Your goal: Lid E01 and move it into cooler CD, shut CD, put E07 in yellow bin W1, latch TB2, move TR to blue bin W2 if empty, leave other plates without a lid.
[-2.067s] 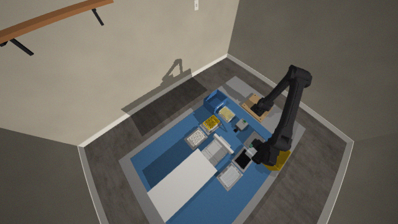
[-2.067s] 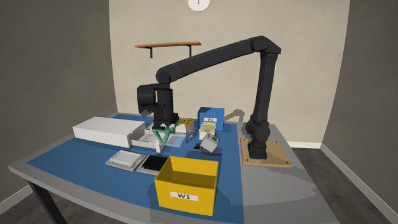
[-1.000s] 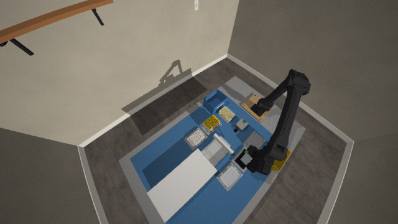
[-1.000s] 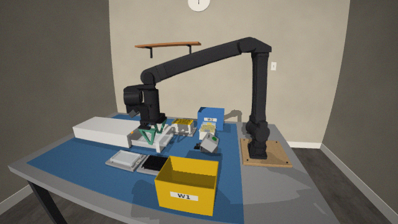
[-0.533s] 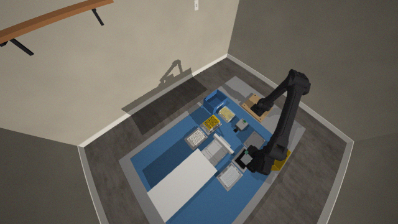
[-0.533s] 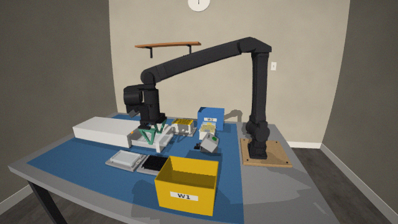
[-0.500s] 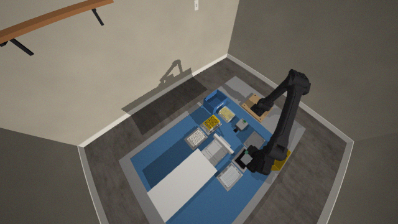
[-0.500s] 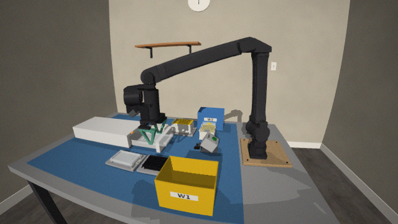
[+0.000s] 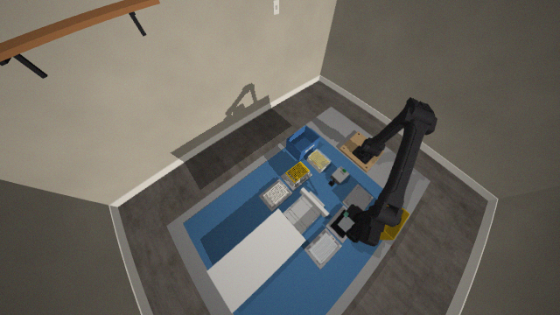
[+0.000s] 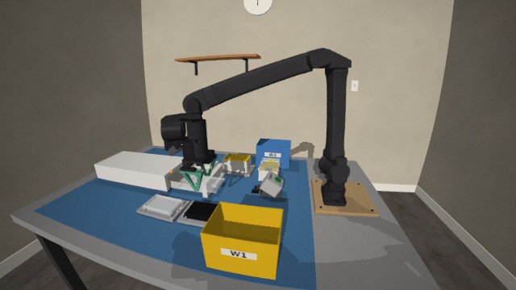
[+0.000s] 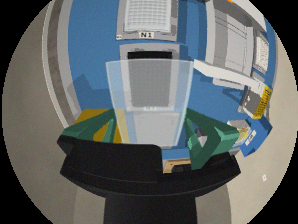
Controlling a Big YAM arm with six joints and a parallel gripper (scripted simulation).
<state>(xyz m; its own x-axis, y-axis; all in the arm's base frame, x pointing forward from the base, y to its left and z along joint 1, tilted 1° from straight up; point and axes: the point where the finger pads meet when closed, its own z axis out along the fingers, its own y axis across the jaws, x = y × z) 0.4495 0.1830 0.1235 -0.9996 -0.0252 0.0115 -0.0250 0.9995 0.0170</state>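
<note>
Right now my hand is 12 cm above the black plate. The rest, counted from my hand: grey plate lid: right at my hand; then grey lid park nest: 17 cm behind, 2 cm to the right, 13 cm below; then yellow bin W1: 17 cm behind, 13 cm to the left, 10 cm below.
</note>
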